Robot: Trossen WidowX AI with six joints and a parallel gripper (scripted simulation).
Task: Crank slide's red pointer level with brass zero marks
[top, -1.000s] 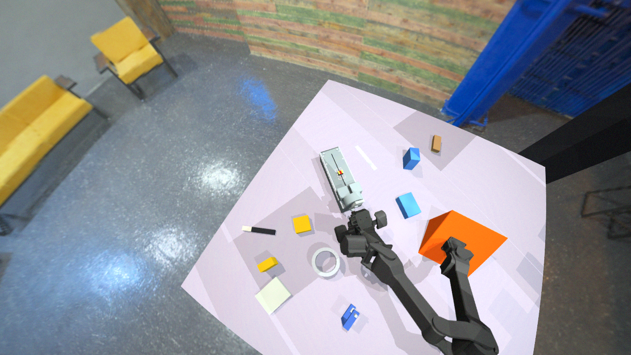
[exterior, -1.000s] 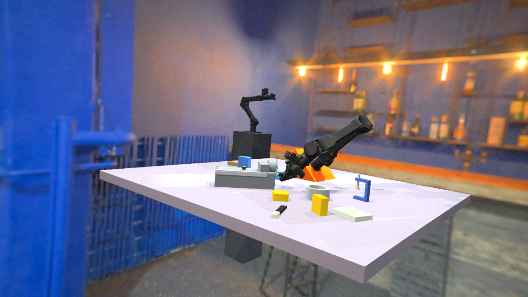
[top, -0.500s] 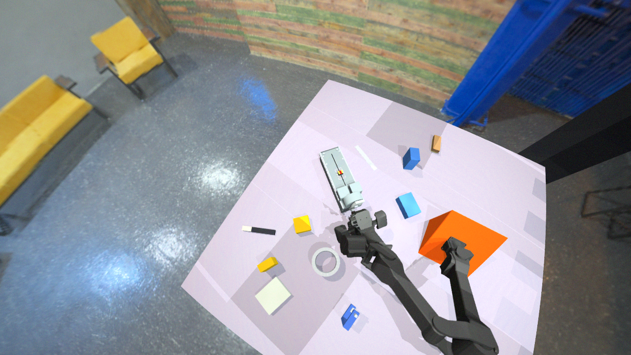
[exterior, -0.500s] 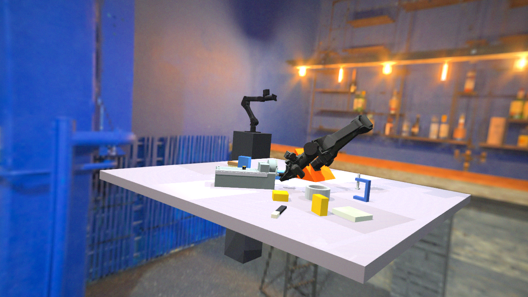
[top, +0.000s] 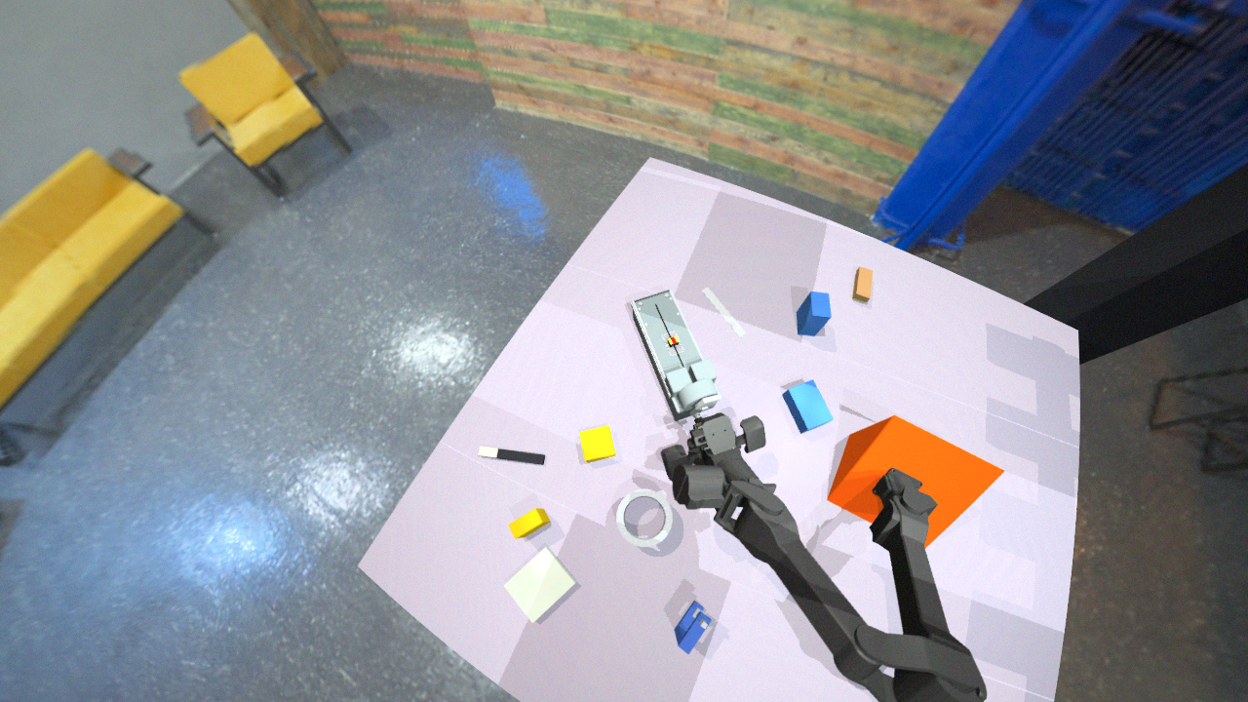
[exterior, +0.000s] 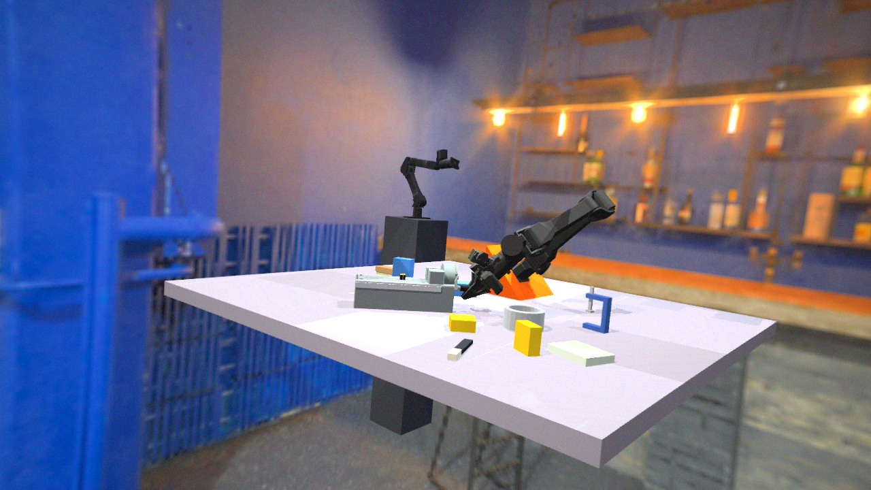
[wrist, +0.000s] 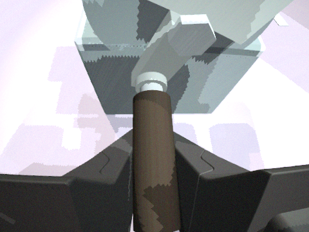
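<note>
Now: the brown crank handle 1 cm behind my gripper tip, 1 cm to the left of it and 3 cm above it. From my gripper tip the other things lie so: metal strip: 6 cm ahead, 28 cm to the right, 3 cm below; blue clamp: 15 cm behind, 32 cm to the left, 2 cm above; red pointer: 12 cm ahead, 12 cm to the right, 5 cm above.
</note>
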